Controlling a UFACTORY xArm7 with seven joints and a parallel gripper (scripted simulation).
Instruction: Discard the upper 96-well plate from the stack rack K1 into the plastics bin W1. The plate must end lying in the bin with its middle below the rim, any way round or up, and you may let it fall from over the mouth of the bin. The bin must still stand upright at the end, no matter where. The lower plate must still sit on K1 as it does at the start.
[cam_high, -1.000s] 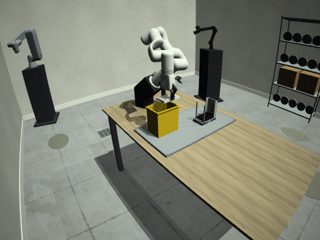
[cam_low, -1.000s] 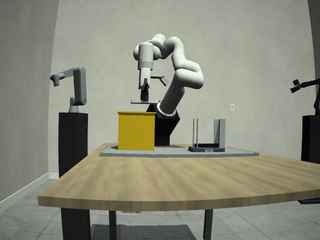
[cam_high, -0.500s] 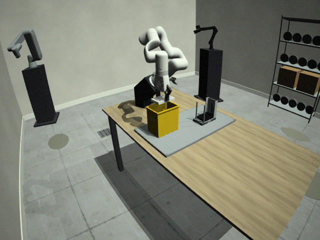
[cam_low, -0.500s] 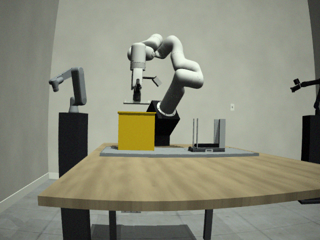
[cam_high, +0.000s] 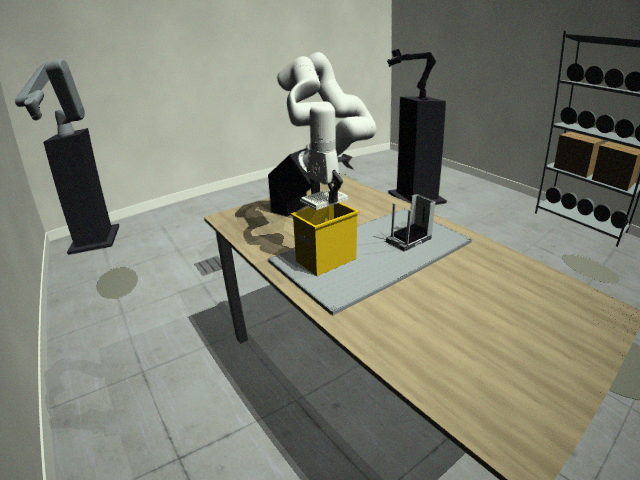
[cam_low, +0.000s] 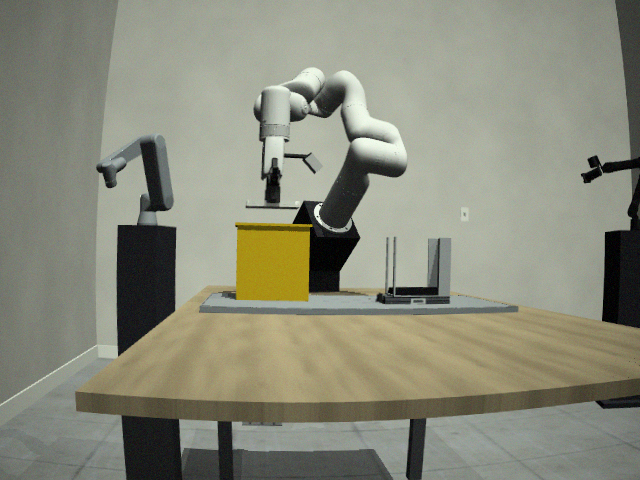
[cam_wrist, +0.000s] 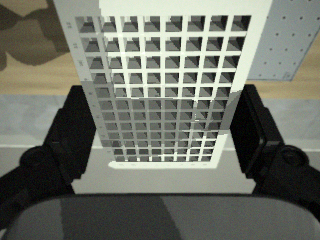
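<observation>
Right now my hand is 15 cm above the yellow plastics bin W1. The rest, counted from my hand: dark plate 2 cm behind, 35 cm to the left, 21 cm below; white 96-well plate 1 cm below.
</observation>
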